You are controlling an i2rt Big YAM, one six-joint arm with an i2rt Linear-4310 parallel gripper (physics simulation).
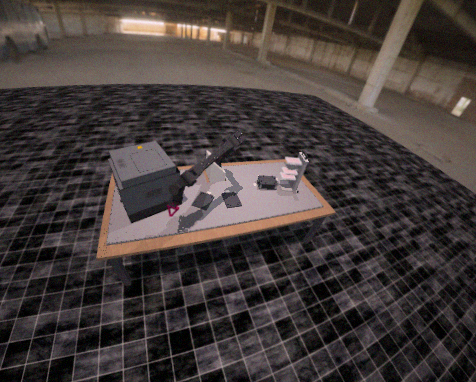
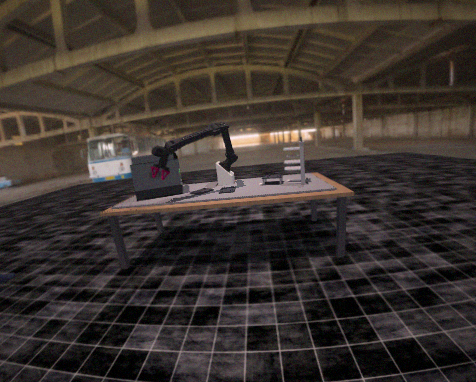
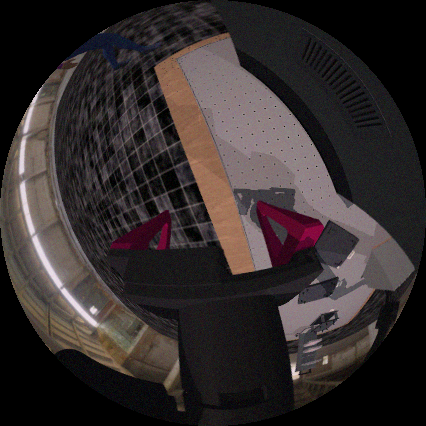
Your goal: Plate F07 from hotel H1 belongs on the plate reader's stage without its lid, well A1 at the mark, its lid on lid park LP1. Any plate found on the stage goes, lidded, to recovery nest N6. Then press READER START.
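Frame: origin at the arm's base, x right, y back, z down, level; centimetres.
Seen in the pictures: gripper, fingertip midpoint: (image 1: 172, 212) (image 2: 158, 178) (image 3: 213, 209); arm's base, link origin: (image 1: 215, 161) (image 2: 224, 167).
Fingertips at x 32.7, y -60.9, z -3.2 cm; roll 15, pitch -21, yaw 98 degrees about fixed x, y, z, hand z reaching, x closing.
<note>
Pixels of each thing's middle, then the offset from my fingertips to it.
- large dark grey box, body centre: (image 1: 145, 179) (image 2: 158, 173) dy +32.8, dx +20.4, dz +0.3 cm
- hotel rack, body centre: (image 3: 309, 351) (image 2: 297, 160) (image 1: 294, 170) dy +43.4, dx -99.3, dz -0.3 cm
- black holder, body centre: (image 3: 323, 323) (image 2: 272, 178) (image 1: 267, 181) dy +45.4, dx -78.2, dz +14.1 cm
My gripper (image 1: 173, 210) (image 2: 160, 172) (image 3: 213, 209) is open and empty, its magenta fingers wide apart. It hangs above the tabletop close beside the plate reader, a large dark grey box (image 1: 147, 197) (image 2: 142, 176) (image 3: 380, 75) at the left end. No plate shows on a stage, and I cannot make out the stage or the READER START button. A hotel rack (image 1: 300, 175) (image 2: 302, 162) (image 3: 303, 350) stands at the right end, with pale pinkish plates (image 1: 293, 161) on its levels. Which one is F07 cannot be read.
Two flat dark pads (image 1: 202, 201) (image 1: 232, 200) lie mid-table, labels unreadable. A black holder (image 1: 267, 182) (image 2: 272, 180) (image 3: 325, 320) stands left of the hotel. The arm's pale base (image 1: 217, 173) (image 2: 225, 176) (image 3: 390, 265) stands near the table's back edge. A blue-clad figure (image 3: 107, 45) shows beyond the table.
</note>
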